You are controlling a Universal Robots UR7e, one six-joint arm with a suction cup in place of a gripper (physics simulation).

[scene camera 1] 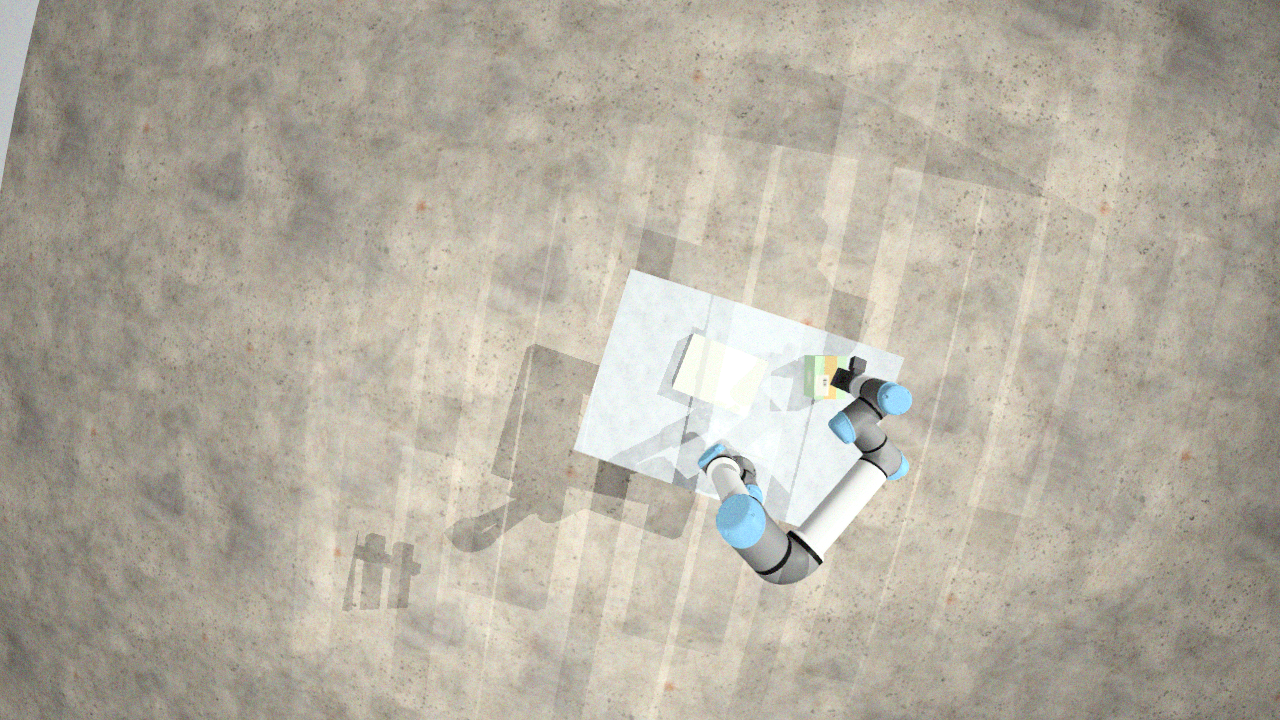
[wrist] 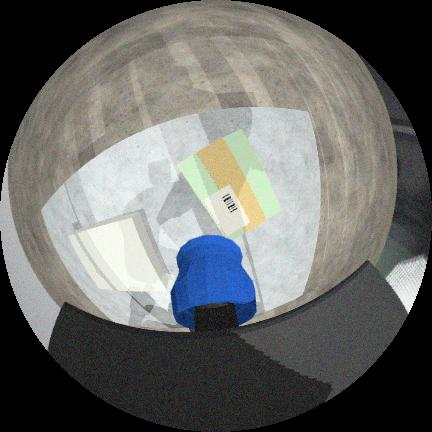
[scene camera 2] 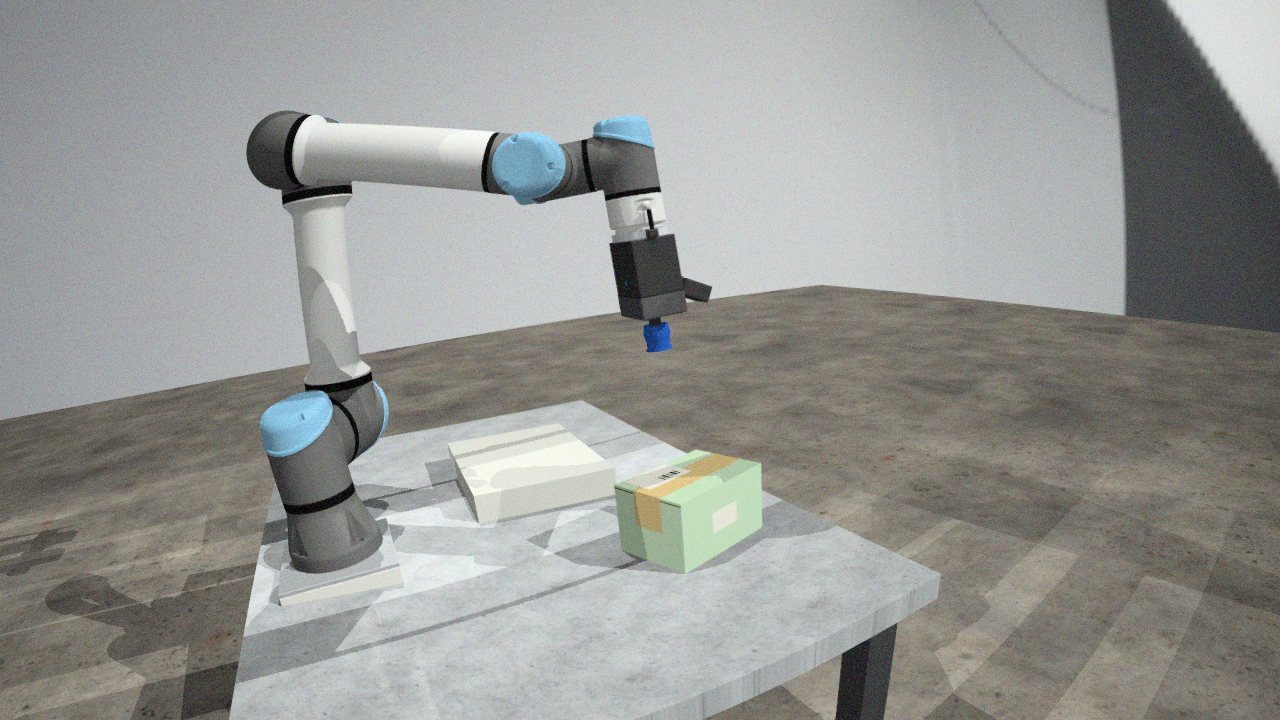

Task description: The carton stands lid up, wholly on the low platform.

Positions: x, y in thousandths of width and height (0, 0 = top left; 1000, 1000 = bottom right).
pale green carton: scene camera 1 640, 515; wrist 524, 406; scene camera 2 532, 715
low cream platform: scene camera 1 564, 522; wrist 272, 587; scene camera 2 403, 658
